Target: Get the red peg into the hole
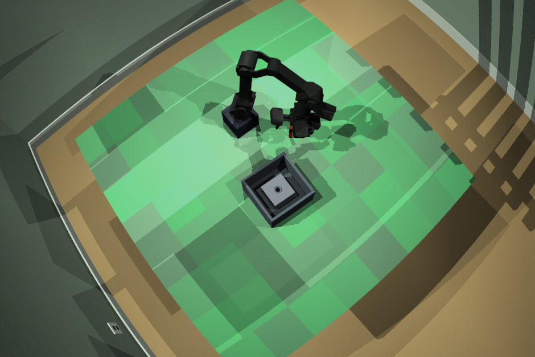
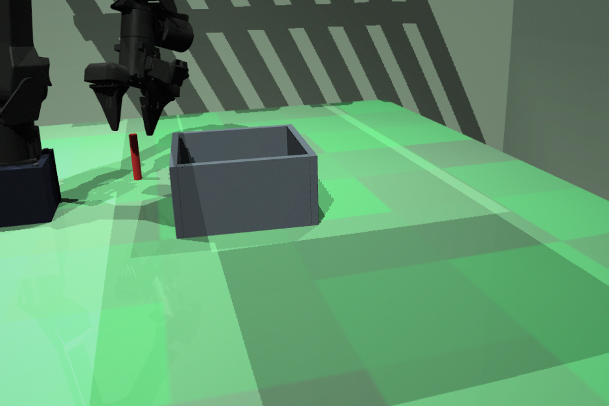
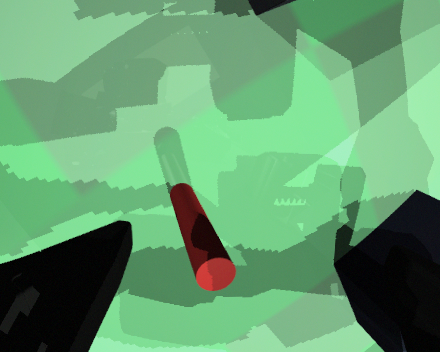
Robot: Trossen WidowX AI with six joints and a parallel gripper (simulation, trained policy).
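My gripper tip is now 2 cm to the right of the red peg and 5 cm above it. The rest, counted from my gripper tip: grey box 14 cm ahead, 18 cm to the right, 6 cm below; plate 14 cm ahead, 18 cm to the right, 4 cm below.
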